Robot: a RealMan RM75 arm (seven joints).
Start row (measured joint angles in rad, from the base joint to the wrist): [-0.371, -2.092, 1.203, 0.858, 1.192, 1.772, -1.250]
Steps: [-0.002, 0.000, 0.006, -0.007, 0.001, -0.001, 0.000]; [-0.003, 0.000, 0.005, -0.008, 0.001, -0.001, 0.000]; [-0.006, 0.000, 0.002, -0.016, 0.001, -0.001, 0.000]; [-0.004, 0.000, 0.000, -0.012, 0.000, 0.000, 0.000]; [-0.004, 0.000, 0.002, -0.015, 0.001, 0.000, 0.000]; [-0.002, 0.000, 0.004, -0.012, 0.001, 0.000, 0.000]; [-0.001, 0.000, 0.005, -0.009, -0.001, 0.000, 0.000]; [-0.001, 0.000, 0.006, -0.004, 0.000, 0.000, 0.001]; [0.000, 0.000, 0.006, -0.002, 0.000, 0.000, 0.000]
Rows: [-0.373, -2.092, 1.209, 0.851, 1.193, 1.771, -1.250]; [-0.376, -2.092, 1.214, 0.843, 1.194, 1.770, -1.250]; [-0.382, -2.092, 1.216, 0.827, 1.195, 1.769, -1.250]; [-0.386, -2.092, 1.216, 0.815, 1.195, 1.769, -1.250]; [-0.390, -2.092, 1.218, 0.800, 1.196, 1.769, -1.250]; [-0.392, -2.092, 1.222, 0.788, 1.197, 1.769, -1.250]; [-0.393, -2.092, 1.227, 0.779, 1.196, 1.769, -1.250]; [-0.394, -2.092, 1.233, 0.775, 1.196, 1.769, -1.249]; [-0.394, -2.092, 1.239, 0.773, 1.196, 1.769, -1.249]
